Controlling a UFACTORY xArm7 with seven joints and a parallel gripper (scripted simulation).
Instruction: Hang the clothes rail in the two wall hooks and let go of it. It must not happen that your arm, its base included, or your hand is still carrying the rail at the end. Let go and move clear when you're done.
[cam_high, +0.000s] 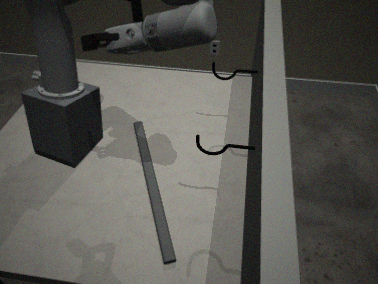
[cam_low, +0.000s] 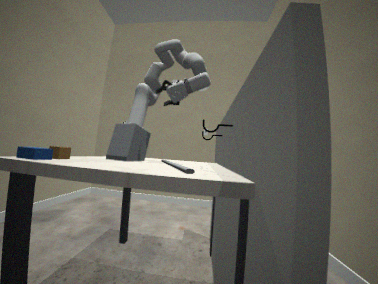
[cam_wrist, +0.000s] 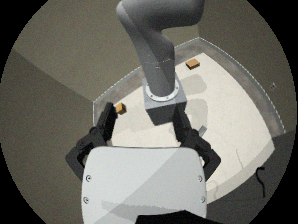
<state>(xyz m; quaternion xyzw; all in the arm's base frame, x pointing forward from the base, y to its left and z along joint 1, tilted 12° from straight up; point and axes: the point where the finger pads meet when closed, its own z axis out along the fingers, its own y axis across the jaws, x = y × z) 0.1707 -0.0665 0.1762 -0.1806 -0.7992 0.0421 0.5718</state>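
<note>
The clothes rail lies 12 cm ahead of my hand, 8 cm to the right of it and 37 cm below it. Also, from my hand: wall panel 40 cm ahead, 10 cm to the left, 59 cm below; brown block 31 cm behind, 29 cm to the right, 35 cm below; blue block 31 cm behind, 37 cm to the right, 35 cm below.
</note>
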